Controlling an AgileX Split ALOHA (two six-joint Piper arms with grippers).
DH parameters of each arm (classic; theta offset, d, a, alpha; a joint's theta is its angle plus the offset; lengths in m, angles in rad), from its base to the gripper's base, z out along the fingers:
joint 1: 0 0.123 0 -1.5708
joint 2: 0.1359 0 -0.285 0
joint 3: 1.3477 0 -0.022 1.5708
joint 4: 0 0.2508 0 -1.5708
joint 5: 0 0 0.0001 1.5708
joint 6: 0 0.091 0 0
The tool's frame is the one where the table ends.
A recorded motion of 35 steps. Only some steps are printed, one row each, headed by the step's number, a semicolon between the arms.
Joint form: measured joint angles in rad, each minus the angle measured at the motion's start. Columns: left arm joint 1, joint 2, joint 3, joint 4, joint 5, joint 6; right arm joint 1, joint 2, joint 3, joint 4, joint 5, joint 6.
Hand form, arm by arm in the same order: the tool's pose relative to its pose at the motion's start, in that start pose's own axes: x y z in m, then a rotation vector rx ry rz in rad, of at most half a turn. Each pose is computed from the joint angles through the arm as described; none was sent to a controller.
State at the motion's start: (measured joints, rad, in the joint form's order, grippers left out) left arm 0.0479 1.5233 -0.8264 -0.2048 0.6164 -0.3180; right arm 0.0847 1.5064 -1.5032 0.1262 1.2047 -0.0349
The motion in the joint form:
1: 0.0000 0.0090 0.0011 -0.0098 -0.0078 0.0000; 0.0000 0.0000 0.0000 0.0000 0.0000 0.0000
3: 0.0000 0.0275 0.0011 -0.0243 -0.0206 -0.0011; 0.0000 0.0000 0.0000 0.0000 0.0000 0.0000
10: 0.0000 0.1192 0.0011 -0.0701 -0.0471 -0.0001; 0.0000 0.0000 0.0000 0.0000 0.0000 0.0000
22: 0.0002 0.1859 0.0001 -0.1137 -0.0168 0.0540; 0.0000 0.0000 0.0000 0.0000 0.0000 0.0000
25: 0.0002 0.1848 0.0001 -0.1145 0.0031 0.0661; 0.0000 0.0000 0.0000 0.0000 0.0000 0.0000
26: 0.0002 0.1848 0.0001 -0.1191 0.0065 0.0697; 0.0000 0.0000 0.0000 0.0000 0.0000 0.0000
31: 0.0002 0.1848 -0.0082 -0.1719 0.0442 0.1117; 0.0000 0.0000 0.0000 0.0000 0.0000 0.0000
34: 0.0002 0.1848 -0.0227 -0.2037 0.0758 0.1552; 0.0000 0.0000 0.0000 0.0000 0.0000 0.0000
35: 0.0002 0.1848 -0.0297 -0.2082 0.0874 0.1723; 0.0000 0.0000 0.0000 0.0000 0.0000 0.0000
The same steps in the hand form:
1: -0.0002 -0.0002 0.0027 0.0031 0.0032 -0.0092; 0.0000 0.0000 0.0000 0.0000 0.0000 0.0000
3: -0.0008 -0.0004 0.0079 0.0060 0.0097 -0.0246; 0.0000 0.0000 0.0000 0.0000 0.0000 0.0000
10: -0.0001 0.0015 0.0338 -0.0072 0.0711 -0.0741; 0.0000 0.0000 0.0000 0.0000 0.0000 0.0000
22: 0.0058 0.0039 0.0518 -0.0226 0.1633 -0.0668; 0.0000 0.0000 0.0000 0.0000 0.0000 0.0000
25: 0.0075 0.0042 0.0512 -0.0251 0.1819 -0.0551; 0.0000 0.0000 0.0000 0.0000 0.0000 0.0000
26: 0.0078 0.0040 0.0512 -0.0233 0.1858 -0.0555; 0.0000 0.0000 0.0000 0.0000 0.0000 0.0000
31: 0.0094 0.0004 0.0495 0.0041 0.2218 -0.0570; 0.0000 0.0000 0.0000 0.0000 0.0000 0.0000
34: 0.0086 -0.0032 0.0472 0.0276 0.2435 -0.0371; 0.0000 0.0000 0.0000 0.0000 0.0000 0.0000
35: 0.0078 -0.0044 0.0462 0.0337 0.2491 -0.0222; 0.0000 0.0000 0.0000 0.0000 0.0000 0.0000

